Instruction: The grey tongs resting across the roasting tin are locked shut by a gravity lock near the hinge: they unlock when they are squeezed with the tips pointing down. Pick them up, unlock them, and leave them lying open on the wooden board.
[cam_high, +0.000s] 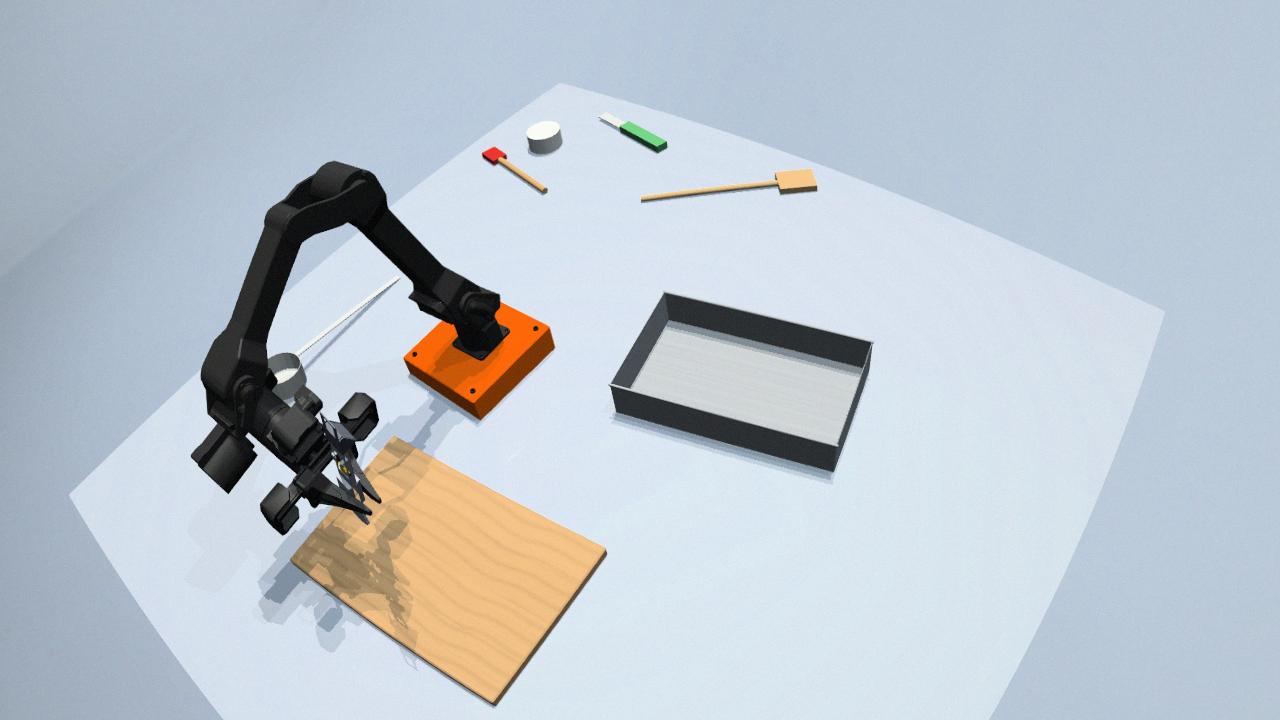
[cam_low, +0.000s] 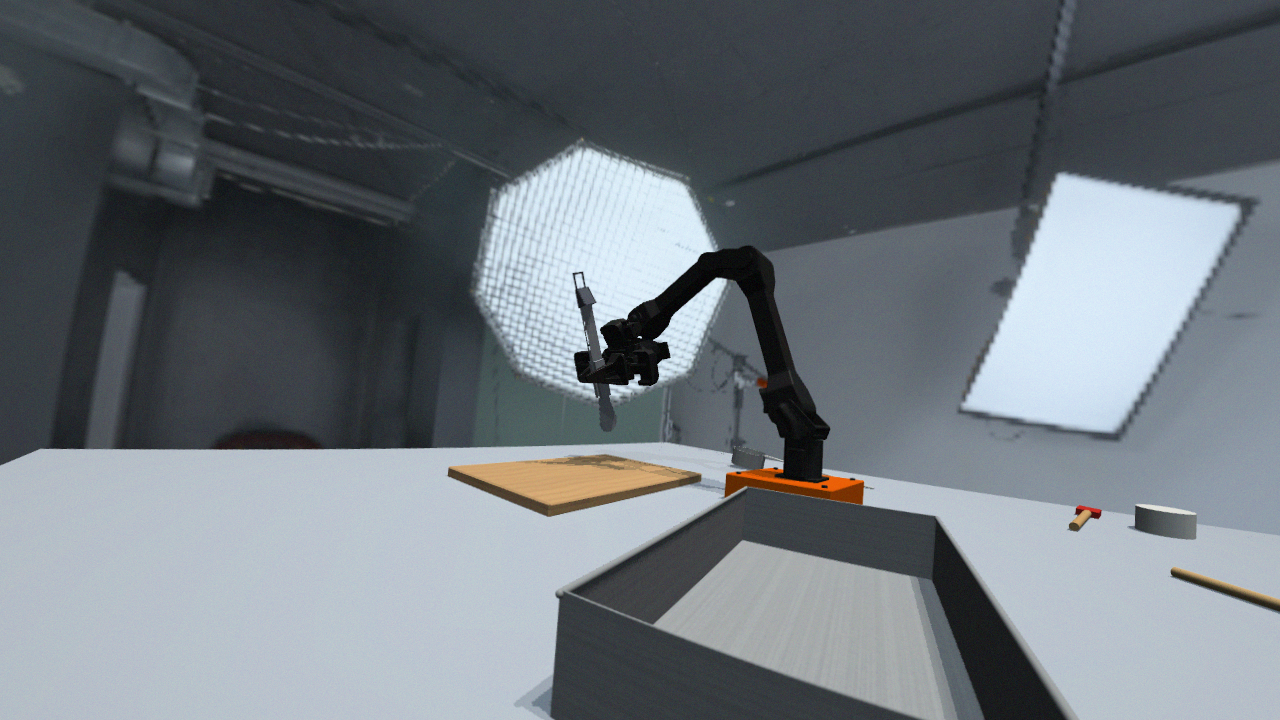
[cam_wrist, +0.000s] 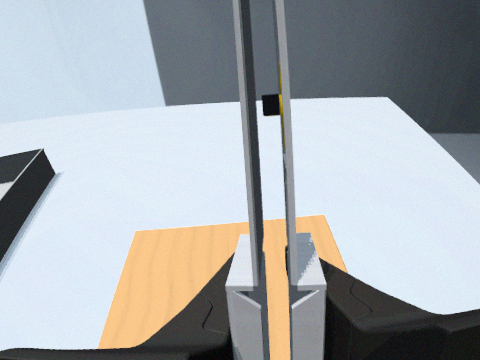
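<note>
My gripper tip is now 30 mm to the right of the wooden board and 160 mm above it. From my gripper tip the other things lie so: white disc (460 mm behind, 790 mm to the left, 150 mm below); then dark roasting tin (180 mm ahead, 460 mm to the left, 140 mm below).
</note>
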